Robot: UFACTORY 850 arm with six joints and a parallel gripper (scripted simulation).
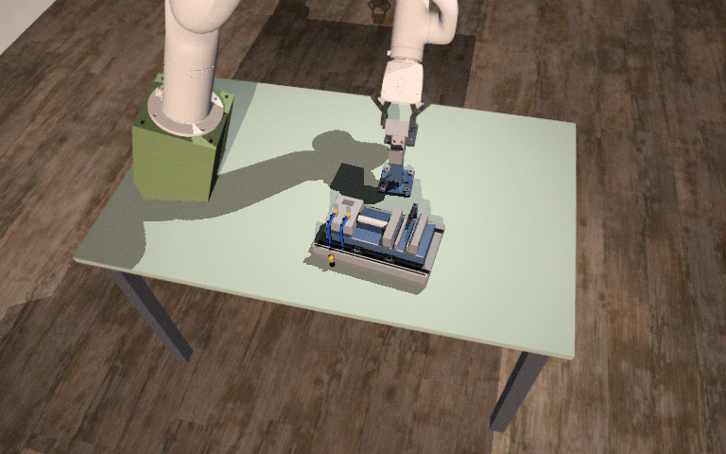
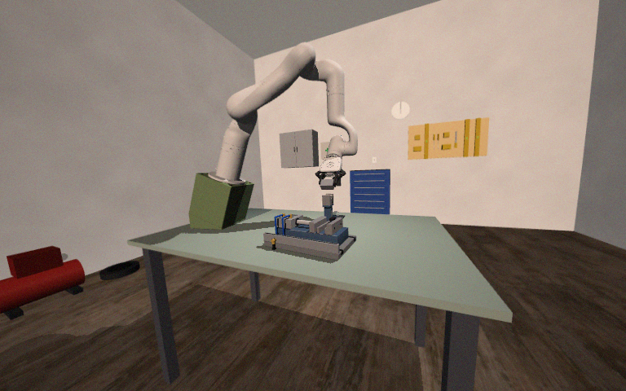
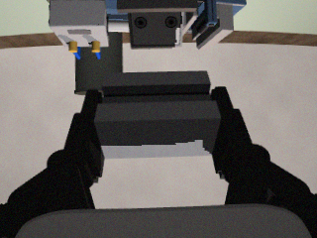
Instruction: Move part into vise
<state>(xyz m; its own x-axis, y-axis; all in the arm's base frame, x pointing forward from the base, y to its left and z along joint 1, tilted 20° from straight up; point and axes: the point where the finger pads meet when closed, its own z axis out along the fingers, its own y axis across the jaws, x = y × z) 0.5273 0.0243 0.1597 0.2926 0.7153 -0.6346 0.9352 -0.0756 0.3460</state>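
Now: hand 1 cm to the left of the blue post and 16 cm above it. From my hand the other things lie so: white rod (4 cm behind, 21 cm to the right, 14 cm below); part (1 cm below); work stop (5 cm ahead, 19 cm to the right, 13 cm below).
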